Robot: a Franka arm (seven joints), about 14 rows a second.
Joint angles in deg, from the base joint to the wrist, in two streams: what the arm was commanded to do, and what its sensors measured. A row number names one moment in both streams.
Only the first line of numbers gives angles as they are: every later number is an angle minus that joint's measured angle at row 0.
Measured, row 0:
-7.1 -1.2 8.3 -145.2 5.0 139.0 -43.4
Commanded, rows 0 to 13:
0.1 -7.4 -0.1 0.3 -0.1 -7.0 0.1
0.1 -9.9 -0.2 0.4 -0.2 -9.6 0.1
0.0 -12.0 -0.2 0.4 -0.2 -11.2 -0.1
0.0 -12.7 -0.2 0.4 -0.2 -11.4 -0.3
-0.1 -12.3 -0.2 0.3 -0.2 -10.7 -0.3
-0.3 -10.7 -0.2 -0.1 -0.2 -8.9 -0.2
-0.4 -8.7 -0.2 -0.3 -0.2 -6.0 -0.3
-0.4 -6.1 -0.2 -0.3 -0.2 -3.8 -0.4
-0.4 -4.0 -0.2 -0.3 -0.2 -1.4 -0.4
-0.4 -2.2 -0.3 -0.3 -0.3 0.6 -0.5
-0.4 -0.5 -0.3 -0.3 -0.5 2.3 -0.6
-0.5 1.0 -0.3 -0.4 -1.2 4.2 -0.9
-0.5 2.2 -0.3 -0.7 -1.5 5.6 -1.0
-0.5 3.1 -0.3 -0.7 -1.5 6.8 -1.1
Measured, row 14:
-0.1 1.2 -0.2 -0.9 -0.8 4.3 -0.2
